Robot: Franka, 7 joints.
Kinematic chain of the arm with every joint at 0, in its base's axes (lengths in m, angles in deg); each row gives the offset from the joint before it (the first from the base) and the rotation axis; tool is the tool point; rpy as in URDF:
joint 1: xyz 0 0 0.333 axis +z
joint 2: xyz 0 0 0 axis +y
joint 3: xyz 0 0 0.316 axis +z
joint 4: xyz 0.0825 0 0 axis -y
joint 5: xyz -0.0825 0 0.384 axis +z
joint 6: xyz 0 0 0 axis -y
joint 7: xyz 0.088 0 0 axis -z
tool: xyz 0 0 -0.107 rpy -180 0 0
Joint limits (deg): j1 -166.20..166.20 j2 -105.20..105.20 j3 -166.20..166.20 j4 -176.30..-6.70 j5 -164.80..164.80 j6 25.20..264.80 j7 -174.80..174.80
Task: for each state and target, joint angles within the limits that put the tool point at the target. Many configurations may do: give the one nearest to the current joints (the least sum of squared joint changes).
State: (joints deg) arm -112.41 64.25 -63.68 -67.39 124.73 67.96 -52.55
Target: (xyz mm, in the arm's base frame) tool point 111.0 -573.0 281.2
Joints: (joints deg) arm -67.35 42.87 -30.89 -102.20 102.58 37.31 -52.55
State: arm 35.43 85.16 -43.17 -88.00 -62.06 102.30 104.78
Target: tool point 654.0 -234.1 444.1
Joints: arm 32.80 61.95 -70.49 -81.71 -64.76 95.26 104.78
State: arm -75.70 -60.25 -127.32 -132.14 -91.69 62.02 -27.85
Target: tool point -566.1 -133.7 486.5
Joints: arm -51.16 -37.09 -87.59 -109.75 -101.13 68.14 -27.85
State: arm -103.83 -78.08 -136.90 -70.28 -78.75 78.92 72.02
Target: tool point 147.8 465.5 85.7
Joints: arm -122.18 -55.81 -150.37 -103.01 -65.36 53.62 72.02
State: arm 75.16 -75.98 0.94 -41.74 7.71 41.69 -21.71
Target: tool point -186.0 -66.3 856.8
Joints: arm 65.53 -62.27 16.42 -73.88 10.09 32.61 -21.71
